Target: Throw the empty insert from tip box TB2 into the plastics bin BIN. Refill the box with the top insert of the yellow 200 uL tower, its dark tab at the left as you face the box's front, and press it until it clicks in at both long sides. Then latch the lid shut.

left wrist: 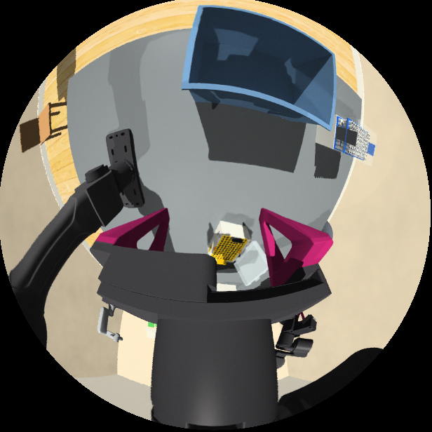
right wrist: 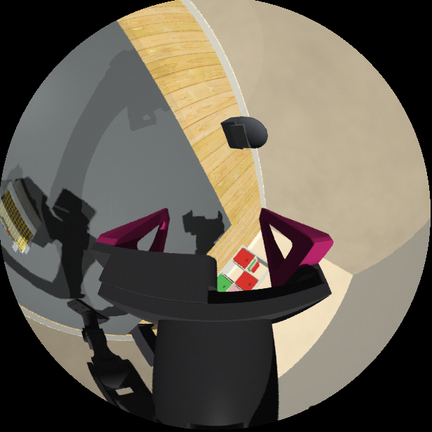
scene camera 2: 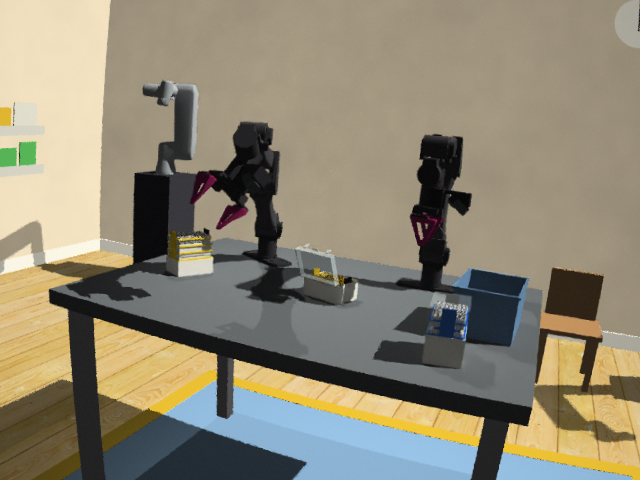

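Where they show: left gripper, fingertip midpoint: (scene camera 2: 423,243); right gripper, fingertip midpoint: (scene camera 2: 204,216); left arm's base, origin of the base link: (scene camera 2: 430,288); right arm's base, origin of the base link: (scene camera 2: 266,259).
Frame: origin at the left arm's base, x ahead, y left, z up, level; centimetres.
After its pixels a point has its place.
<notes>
Tip box TB2 (scene camera 2: 321,291) @(x 30.5, y -23.4, z 2.3 cm) (left wrist: 233,229) is white and stands mid-table. Its clear lid (scene camera 2: 316,263) @(x 34.2, y -23.9, z 10.7 cm) (left wrist: 251,263) is open, and a yellow insert (left wrist: 230,248) with empty-looking holes sits in it. The yellow tower (scene camera 2: 190,265) @(x 33.1, y -64.0, z 3.1 cm) stands at the left of scene camera 2, its yellow-edged inserts stacked on a white base, a dark tab at the top right. The blue plastics bin (scene camera 2: 491,315) @(x 38.3, y 22.4, z 6.6 cm) (left wrist: 260,95) is at the right. My left gripper (scene camera 2: 422,242) @(x 20.6, y 0.6, z 17.4 cm) (left wrist: 213,212) is open and empty, above the table between box and bin. My right gripper (scene camera 2: 205,214) @(x 56.3, y -44.0, z 22.9 cm) (right wrist: 214,212) is open and empty above the yellow tower.
A blue-edged tip tower (scene camera 2: 444,348) @(x 58.2, y 15.2, z 4.0 cm) (left wrist: 352,140) stands in front of the bin. The right wrist view cuts off a yellow-gridded object (right wrist: 17,220) at its left edge; I cannot tell which one. A grey arm (scene camera 2: 186,121) stands on a dark pedestal behind the table.
</notes>
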